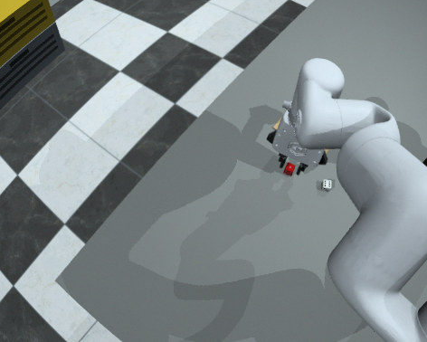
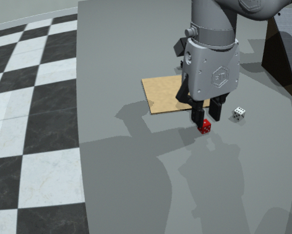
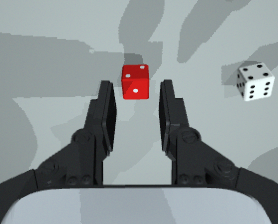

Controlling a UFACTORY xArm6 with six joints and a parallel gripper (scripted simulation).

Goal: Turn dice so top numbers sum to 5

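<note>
My gripper is now 4 cm above the red die. From my hand the other things lie so: white die 9 cm behind, 3 cm to the right, 4 cm below; tan mat 4 cm ahead, 14 cm to the right, 4 cm below; black die 1 cm behind, 25 cm to the right, 4 cm below.
</note>
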